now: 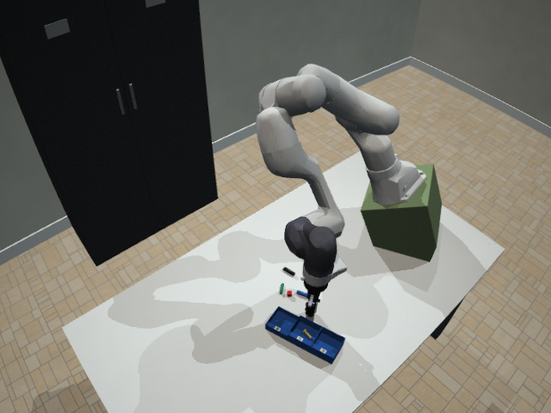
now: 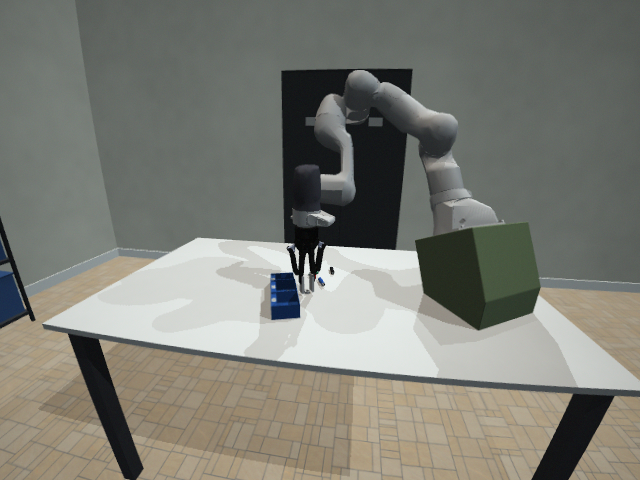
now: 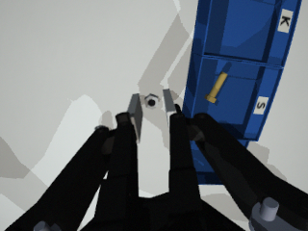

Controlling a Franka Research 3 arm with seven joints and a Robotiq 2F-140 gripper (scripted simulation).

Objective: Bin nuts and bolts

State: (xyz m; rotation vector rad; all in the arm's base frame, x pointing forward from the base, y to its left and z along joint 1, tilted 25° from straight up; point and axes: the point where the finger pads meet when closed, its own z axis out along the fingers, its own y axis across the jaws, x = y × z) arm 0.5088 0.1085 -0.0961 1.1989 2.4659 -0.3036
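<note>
My gripper is now 4 cm above the grey nut. From my hand the other things lie so: blue piece (3 cm behind, 8 cm to the right, 3 cm below); bolt (6 cm ahead, 5 cm to the left, 3 cm below); blue bin (7 cm ahead, 5 cm to the left, 2 cm below).
</note>
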